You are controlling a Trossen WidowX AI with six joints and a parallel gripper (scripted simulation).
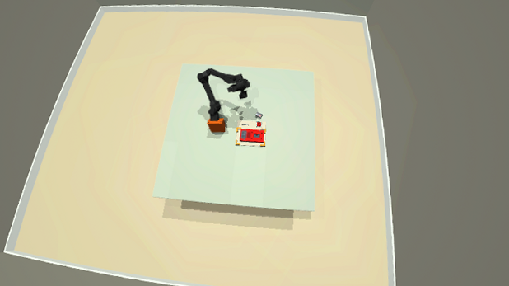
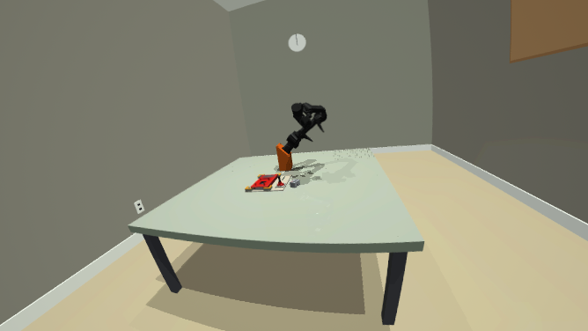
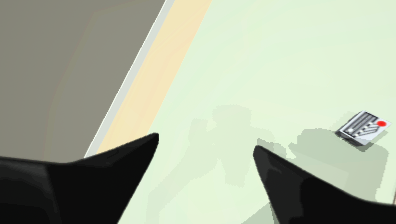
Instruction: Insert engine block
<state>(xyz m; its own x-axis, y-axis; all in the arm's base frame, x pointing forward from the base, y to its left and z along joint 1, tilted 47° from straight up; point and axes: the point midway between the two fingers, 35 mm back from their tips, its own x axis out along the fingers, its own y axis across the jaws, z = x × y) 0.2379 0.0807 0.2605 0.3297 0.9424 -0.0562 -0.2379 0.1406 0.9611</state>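
Right now the engine block is 12 cm ahead of my gripper tip, 14 cm to the right of it and 23 cm below it.
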